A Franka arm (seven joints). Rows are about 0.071 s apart.
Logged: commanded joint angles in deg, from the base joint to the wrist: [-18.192 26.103 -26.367 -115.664 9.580 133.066 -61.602]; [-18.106 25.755 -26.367 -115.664 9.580 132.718 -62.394]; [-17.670 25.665 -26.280 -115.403 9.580 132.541 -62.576]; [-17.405 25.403 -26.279 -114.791 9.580 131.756 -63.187]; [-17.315 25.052 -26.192 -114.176 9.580 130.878 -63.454]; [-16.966 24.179 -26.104 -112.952 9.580 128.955 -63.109]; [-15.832 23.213 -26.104 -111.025 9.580 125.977 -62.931]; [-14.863 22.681 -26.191 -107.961 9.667 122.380 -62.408]
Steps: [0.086 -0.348 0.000 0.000 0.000 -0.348 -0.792]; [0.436 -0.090 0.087 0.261 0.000 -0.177 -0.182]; [0.265 -0.262 0.001 0.612 0.000 -0.785 -0.611]; [0.090 -0.351 0.087 0.615 0.000 -0.878 -0.267]; [0.349 -0.873 0.088 1.224 0.000 -1.923 0.345]; [1.134 -0.966 0.000 1.927 0.000 -2.978 0.178]; [0.969 -0.532 -0.087 3.064 0.087 -3.597 0.523]
